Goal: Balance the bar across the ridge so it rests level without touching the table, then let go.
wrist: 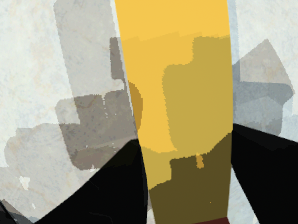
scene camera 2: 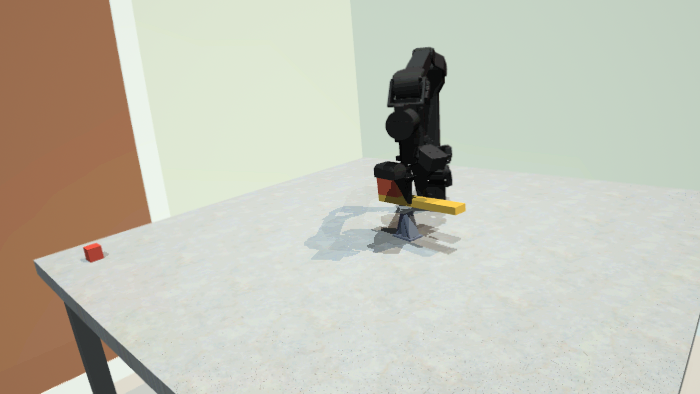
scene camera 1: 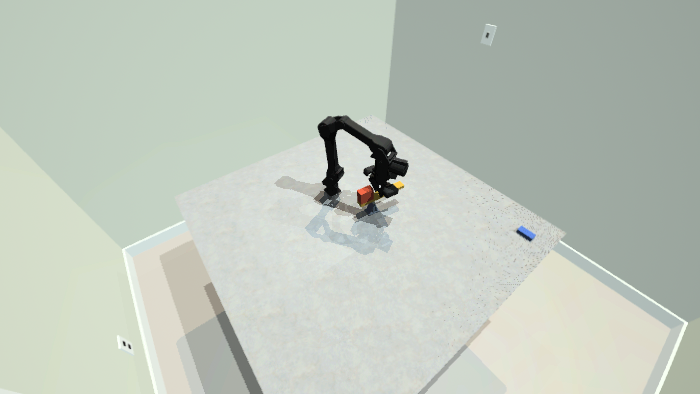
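Observation:
I see my gripper [scene camera 2: 415,201]. The gripper is visible again [wrist: 184,142], and what it carries is a yellow bar [wrist: 179,66].

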